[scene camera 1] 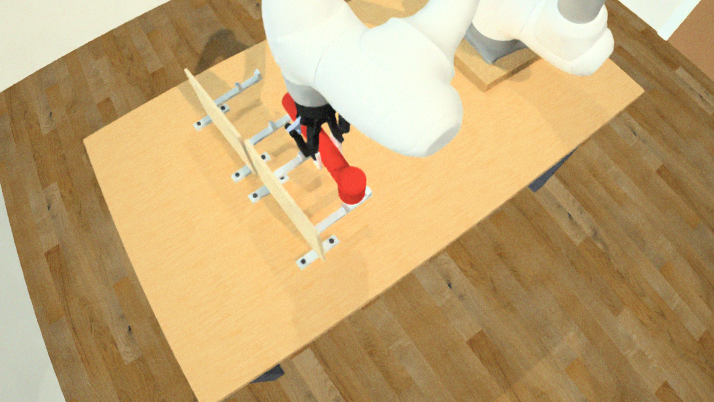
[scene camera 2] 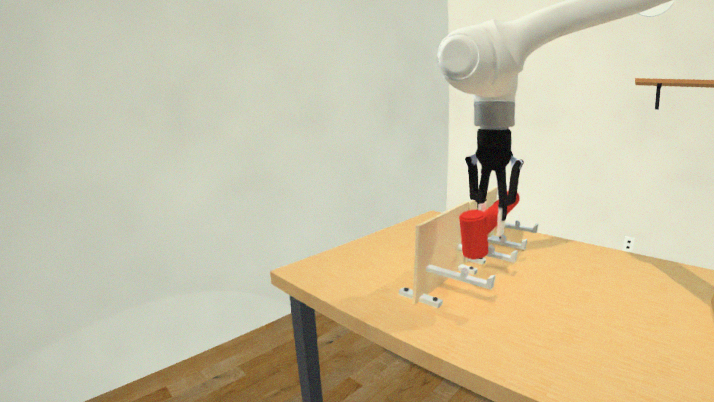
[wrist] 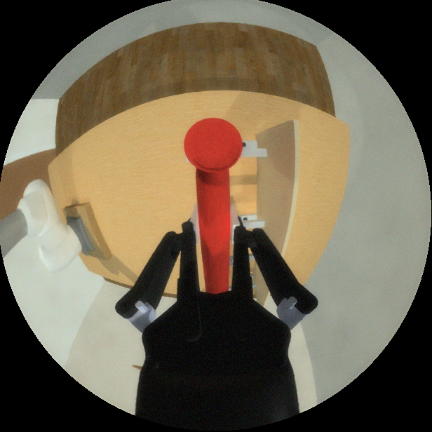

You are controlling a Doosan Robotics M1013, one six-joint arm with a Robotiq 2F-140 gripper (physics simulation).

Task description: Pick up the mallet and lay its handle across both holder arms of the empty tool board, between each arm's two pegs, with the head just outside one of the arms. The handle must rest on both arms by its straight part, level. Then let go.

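Observation:
The red mallet is held in the air, handle roughly parallel to the boards, head toward the near table edge. My gripper points down, shut on the handle. The near tool board stands upright beside it, with a near arm and a far arm. No tool rests on these arms. In scene camera 1 the head covers part of the near arm; its exact height above the arms is unclear.
A second upright board stands behind the near board, with its own pegged arms. Screwed feet stick out under the boards. The robot's base stands on a wooden block across the table.

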